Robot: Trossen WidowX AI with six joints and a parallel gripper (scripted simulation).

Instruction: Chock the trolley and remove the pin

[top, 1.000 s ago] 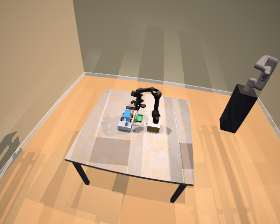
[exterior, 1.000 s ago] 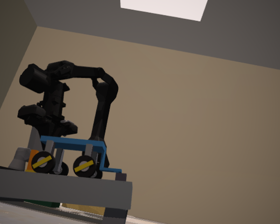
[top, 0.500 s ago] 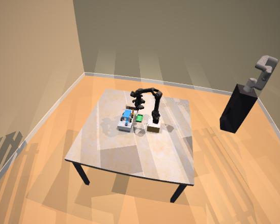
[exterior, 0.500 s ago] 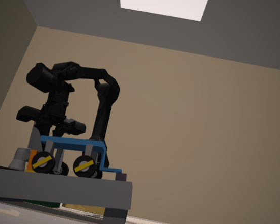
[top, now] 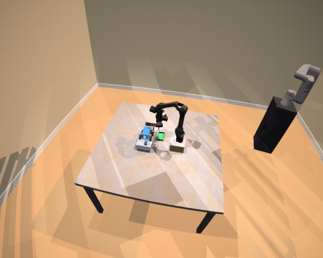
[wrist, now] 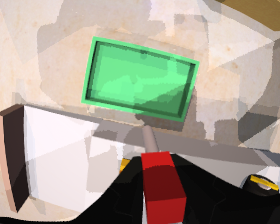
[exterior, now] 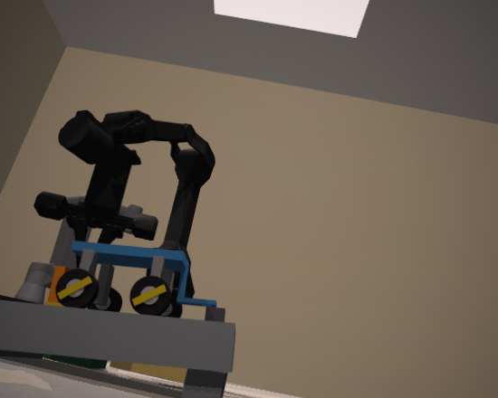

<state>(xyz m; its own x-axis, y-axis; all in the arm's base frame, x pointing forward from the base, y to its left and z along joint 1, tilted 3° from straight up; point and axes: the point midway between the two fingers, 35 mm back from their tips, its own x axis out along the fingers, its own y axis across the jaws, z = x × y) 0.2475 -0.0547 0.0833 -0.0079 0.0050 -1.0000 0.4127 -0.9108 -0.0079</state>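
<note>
Right now my gripper tip is 140 mm above the green tray and 30 mm past it. Also, from my gripper tip: blue trolley (120 mm to the left, 90 mm ahead, 30 mm below); grey ramp (120 mm to the left, 90 mm below, 90 mm ahead); stop pin (right at my gripper tip).
</note>
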